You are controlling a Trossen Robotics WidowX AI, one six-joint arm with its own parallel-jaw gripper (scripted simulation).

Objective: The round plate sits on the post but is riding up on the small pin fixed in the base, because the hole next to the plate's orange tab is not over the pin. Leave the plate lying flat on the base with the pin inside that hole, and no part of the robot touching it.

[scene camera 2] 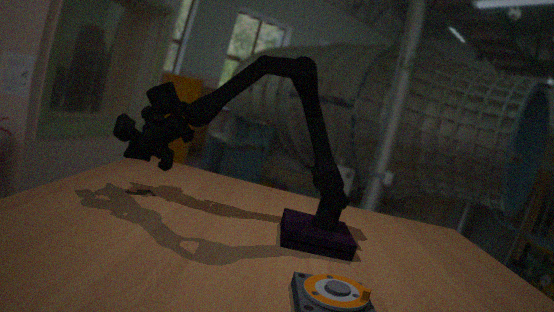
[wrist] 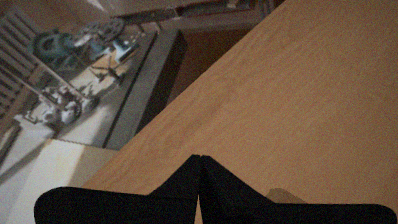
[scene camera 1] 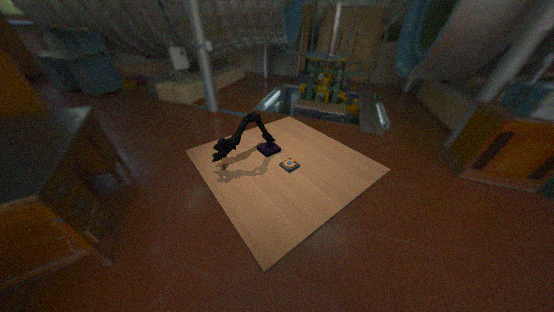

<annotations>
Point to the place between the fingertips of the gripper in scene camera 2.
124, 155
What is the gripper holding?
Nothing.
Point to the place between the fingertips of the gripper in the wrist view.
At 199, 163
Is the gripper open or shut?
Shut.
</annotations>
